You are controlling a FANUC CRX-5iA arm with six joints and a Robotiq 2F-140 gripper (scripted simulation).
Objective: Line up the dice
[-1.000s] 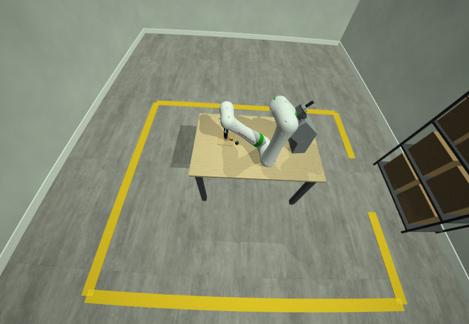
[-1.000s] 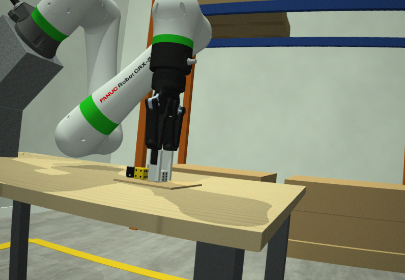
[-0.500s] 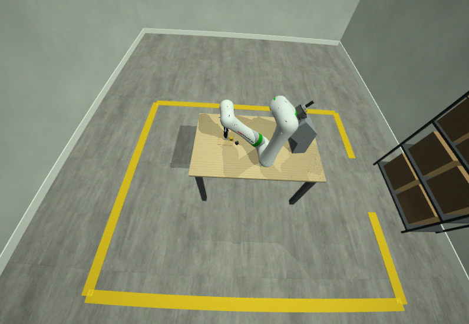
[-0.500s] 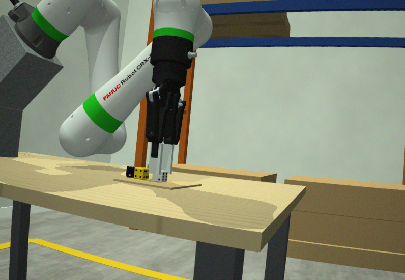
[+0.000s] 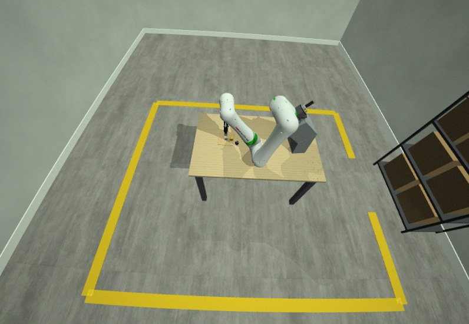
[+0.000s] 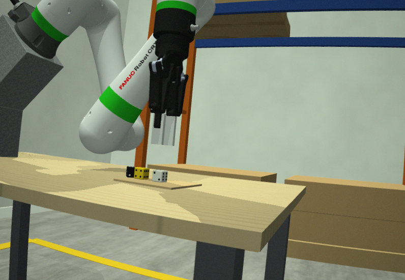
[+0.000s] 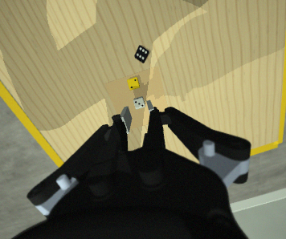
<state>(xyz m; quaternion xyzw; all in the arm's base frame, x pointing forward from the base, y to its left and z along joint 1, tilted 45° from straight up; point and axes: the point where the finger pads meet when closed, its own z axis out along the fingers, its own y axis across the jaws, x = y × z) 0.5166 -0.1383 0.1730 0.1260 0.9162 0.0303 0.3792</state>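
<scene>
Now: the black die 100 mm below my hand, 90 mm behind it and 60 mm to the left of it. The rest, counted from my hand: tan mat: 110 mm below; white die: 100 mm below; yellow die: 100 mm below, 50 mm behind, 10 mm to the left.
</scene>
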